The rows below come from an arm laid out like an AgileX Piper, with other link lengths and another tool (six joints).
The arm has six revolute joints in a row. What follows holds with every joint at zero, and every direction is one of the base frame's.
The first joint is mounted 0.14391 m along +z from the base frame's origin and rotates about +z.
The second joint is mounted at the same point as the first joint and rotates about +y.
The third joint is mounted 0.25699 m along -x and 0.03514 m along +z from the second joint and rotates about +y.
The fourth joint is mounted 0.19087 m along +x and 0.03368 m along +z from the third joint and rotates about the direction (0.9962, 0, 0.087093).
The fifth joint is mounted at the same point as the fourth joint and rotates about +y.
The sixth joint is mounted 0.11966 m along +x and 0.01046 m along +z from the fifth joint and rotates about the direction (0.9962, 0, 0.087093).
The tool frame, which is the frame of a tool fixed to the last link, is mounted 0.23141 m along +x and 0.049 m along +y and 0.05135 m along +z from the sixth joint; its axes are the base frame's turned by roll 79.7, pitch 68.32 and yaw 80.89 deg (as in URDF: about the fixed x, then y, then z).
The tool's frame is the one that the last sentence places.
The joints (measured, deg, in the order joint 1, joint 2, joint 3, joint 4, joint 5, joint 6), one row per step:
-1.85 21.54 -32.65 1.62 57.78 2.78
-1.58 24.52 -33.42 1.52 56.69 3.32
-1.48 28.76 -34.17 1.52 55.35 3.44
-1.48 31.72 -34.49 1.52 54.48 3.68
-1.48 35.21 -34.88 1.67 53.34 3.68
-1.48 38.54 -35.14 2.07 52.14 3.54
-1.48 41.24 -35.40 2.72 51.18 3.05
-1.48 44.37 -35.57 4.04 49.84 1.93
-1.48 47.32 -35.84 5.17 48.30 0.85
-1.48 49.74 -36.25 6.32 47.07 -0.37
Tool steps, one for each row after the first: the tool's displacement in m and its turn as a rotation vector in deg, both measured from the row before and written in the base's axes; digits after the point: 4 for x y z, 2 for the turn. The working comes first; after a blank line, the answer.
Tool pose at each row, in the base's axes (x y z in m, rotation vector in deg; the steps are taken from these numbers as rounded here):
0.2433 0.0476 0.1310 30.06 130.10 13.89
0.2488 0.0476 0.1302 30.67 131.14 13.97
0.2548 0.0477 0.1243 31.27 133.21 13.67
0.2583 0.0474 0.1180 32.02 134.86 13.44
0.2626 0.0478 0.1107 32.61 136.74 13.22
0.2666 0.0495 0.1031 33.12 138.57 13.26
0.2697 0.0524 0.0971 33.23 140.10 13.53
0.2733 0.0584 0.0902 32.99 141.86 14.32
0.2784 0.0632 0.0852 32.69 143.12 14.97
0.2832 0.0679 0.0822 32.15 144.03 15.65

0.0055 0.0000 -0.0008 0.34 1.13 -0.15
0.0060 0.0001 -0.0059 0.15 2.15 -0.02
0.0035 -0.0003 -0.0063 0.22 1.77 -0.19
0.0043 0.0004 -0.0073 0.20 1.95 -0.02
0.0040 0.0017 -0.0076 0.36 1.86 0.09
0.0031 0.0029 -0.0060 0.38 1.46 0.35
0.0036 0.0060 -0.0069 0.68 1.55 0.76
0.0051 0.0048 -0.0050 0.51 1.07 0.64
0.0048 0.0047 -0.0030 0.44 0.68 0.73

